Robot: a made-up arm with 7 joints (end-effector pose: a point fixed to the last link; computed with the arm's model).
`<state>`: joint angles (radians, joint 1 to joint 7).
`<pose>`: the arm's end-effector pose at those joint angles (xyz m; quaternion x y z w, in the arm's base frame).
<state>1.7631 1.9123 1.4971 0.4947 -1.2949 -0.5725 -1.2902</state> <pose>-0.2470 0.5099 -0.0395 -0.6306 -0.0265 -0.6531 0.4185</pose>
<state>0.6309 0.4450 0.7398 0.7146 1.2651 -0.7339 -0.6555</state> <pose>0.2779 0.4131 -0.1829 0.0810 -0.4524 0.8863 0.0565</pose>
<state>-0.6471 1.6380 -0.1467 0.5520 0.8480 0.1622 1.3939</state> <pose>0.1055 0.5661 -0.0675 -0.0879 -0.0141 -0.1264 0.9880</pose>
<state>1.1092 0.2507 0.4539 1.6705 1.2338 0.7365 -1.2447</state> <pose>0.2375 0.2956 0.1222 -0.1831 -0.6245 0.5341 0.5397</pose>
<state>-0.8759 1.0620 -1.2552 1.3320 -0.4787 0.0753 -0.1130</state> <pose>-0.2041 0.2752 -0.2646 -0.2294 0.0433 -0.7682 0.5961</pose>
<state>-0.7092 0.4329 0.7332 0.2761 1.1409 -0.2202 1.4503</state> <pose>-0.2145 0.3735 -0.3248 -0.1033 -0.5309 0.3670 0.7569</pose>
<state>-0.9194 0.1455 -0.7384 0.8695 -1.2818 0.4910 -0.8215</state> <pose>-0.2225 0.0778 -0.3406 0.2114 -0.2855 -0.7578 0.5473</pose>
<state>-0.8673 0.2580 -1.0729 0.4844 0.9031 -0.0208 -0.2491</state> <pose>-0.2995 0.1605 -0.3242 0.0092 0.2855 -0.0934 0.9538</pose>
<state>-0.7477 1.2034 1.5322 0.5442 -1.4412 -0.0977 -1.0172</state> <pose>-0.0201 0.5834 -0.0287 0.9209 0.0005 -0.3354 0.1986</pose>
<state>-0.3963 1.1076 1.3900 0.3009 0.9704 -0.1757 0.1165</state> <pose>-0.0405 0.5752 -0.1301 0.3909 -0.6029 0.5746 0.3920</pose>
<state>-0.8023 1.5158 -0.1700 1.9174 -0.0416 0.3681 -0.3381</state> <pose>0.1223 0.2769 -0.1920 0.3273 -0.3199 -0.6227 0.6346</pose>
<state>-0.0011 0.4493 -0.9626 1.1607 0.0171 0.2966 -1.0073</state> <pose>0.1257 0.1183 -0.3581 0.3891 -0.4681 -0.2974 0.7356</pose>
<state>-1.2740 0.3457 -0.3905 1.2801 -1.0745 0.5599 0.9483</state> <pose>-0.2209 0.1601 -0.2904 -0.2654 0.4558 -0.5422 0.6540</pose>
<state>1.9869 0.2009 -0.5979 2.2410 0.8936 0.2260 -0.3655</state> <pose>0.0144 0.0556 0.1768 0.2829 0.8792 0.3521 0.1517</pose>
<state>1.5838 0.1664 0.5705 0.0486 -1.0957 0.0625 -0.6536</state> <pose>0.4470 0.2282 0.0157 0.4683 -0.6572 0.1121 0.5798</pose>
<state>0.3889 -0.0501 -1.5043 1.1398 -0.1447 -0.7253 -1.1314</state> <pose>0.1285 -0.0869 -0.2752 -0.2471 -0.8523 -0.0982 0.4505</pose>
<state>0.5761 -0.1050 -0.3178 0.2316 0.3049 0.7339 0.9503</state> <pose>0.2859 0.0825 -0.3438 -0.5168 -0.0037 -0.0624 0.8538</pose>
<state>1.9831 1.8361 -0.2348 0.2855 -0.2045 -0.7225 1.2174</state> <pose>-0.1194 0.5803 0.0197 0.5056 -0.6018 -0.1093 0.6086</pose>
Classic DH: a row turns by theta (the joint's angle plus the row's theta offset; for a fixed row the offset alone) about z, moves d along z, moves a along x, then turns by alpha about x. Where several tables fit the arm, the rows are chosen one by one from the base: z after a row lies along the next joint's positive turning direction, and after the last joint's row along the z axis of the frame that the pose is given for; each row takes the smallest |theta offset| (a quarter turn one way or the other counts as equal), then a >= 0, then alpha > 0; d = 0 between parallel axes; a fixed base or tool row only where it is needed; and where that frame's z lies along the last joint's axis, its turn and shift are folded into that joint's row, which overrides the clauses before.
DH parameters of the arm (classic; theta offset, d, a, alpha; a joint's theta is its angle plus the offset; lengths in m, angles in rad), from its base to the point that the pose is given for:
base (fixed): 0 0 0 1.5708
joint 1: 1.5708 -0.1467 0 1.5708
joint 2: 1.5708 0 0 1.5708
joint 3: 1.5708 -0.2142 0 1.5708
joint 4: 0 0 0 -1.5708
joint 5: 0 -0.2406 0 -1.5708
joint 6: -1.5708 0 0 1.5708
joint 7: 1.5708 0 0 1.5708
tool (fixed): -1.5708 0 0 0

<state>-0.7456 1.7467 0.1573 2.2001 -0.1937 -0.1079 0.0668</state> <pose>0.1701 0.2128 -0.0990 0.1154 -0.4482 -0.8178 0.3420</pose>
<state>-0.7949 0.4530 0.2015 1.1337 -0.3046 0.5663 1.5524</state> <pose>-0.0396 0.3243 -0.3381 -0.4355 0.2159 -0.0608 0.8718</pose>
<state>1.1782 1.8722 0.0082 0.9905 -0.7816 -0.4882 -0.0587</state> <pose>-0.0194 0.4767 0.2258 0.9119 -0.2513 -0.2517 0.2045</pose>
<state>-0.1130 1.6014 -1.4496 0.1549 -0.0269 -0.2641 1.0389</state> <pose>0.0019 0.5995 -0.0234 0.0500 0.6399 -0.3170 0.6983</pose>
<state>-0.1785 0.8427 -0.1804 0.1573 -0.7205 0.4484 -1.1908</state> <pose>-0.0178 0.4795 -0.3074 0.7780 0.0841 -0.5053 0.3637</pose>
